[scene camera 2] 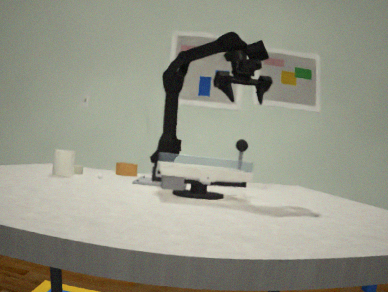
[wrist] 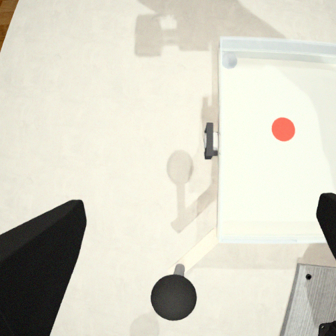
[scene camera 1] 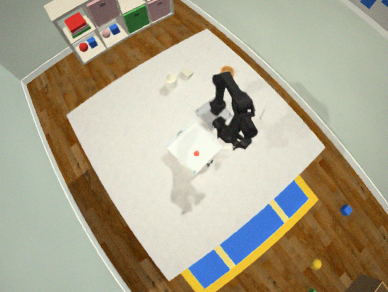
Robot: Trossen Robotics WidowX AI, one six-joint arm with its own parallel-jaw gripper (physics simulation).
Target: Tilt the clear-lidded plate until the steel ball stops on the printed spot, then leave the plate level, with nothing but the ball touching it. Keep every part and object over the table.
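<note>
The clear-lidded white plate (scene camera 1: 182, 146) (scene camera 2: 205, 171) (wrist: 250, 190) stands on a black round foot (scene camera 2: 198, 195); in scene camera 2 its right end looks slightly lower. The steel ball (wrist: 229, 61) lies in the plate's upper left corner in the wrist view, away from the red printed spot (scene camera 1: 196, 153) (wrist: 283, 129). A black ball knob (scene camera 2: 242, 145) (wrist: 173, 297) stands on a thin post by the plate's near left corner in the wrist view, at the end of a pale strip (wrist: 200, 248). My gripper (scene camera 1: 230, 135) (scene camera 2: 246, 102) (wrist: 204, 208) is open and empty, high above the knob, touching nothing.
A grey metal base plate (scene camera 1: 204, 111) (wrist: 310, 295) lies by the arm's foot. A cream cup (scene camera 1: 171, 81) (scene camera 2: 64, 162), a small cream block (scene camera 1: 186, 73) (scene camera 2: 78, 170) and an orange ring (scene camera 1: 227, 70) (scene camera 2: 126, 169) stand farther back. A black clip (wrist: 209, 141) sits on the plate's side.
</note>
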